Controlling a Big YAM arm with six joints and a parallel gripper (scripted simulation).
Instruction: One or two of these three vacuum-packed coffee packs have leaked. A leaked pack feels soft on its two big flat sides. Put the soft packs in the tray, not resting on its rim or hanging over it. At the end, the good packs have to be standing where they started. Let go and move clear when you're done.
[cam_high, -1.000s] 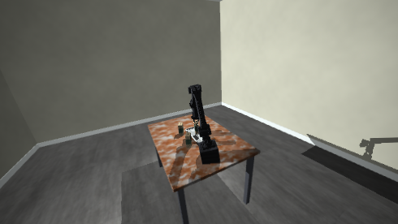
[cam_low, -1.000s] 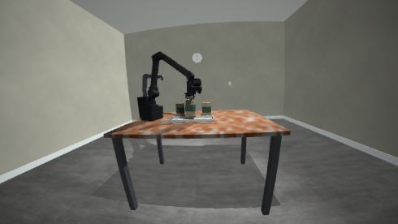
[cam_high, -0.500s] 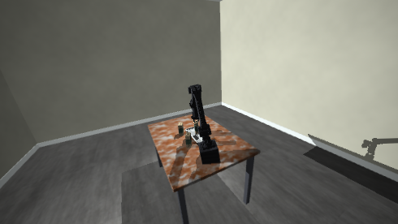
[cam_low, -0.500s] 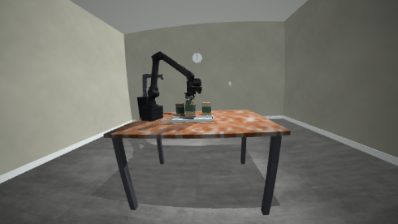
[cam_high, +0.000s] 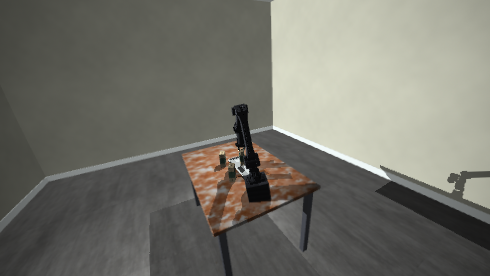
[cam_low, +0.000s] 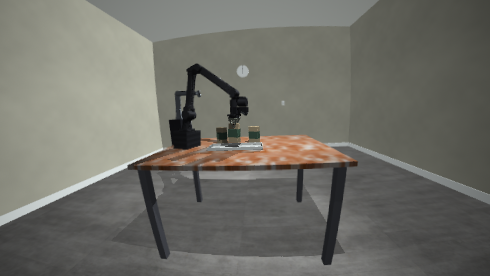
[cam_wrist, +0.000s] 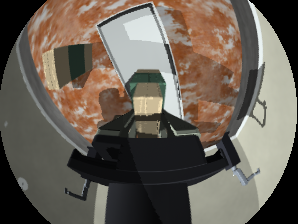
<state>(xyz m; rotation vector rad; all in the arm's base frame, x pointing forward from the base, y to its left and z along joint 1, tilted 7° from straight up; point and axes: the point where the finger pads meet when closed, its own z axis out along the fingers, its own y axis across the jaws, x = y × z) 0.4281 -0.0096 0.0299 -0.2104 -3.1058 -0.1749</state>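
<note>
Now: the white tray 1 cm to the right of my hand and 15 cm below it.
</note>
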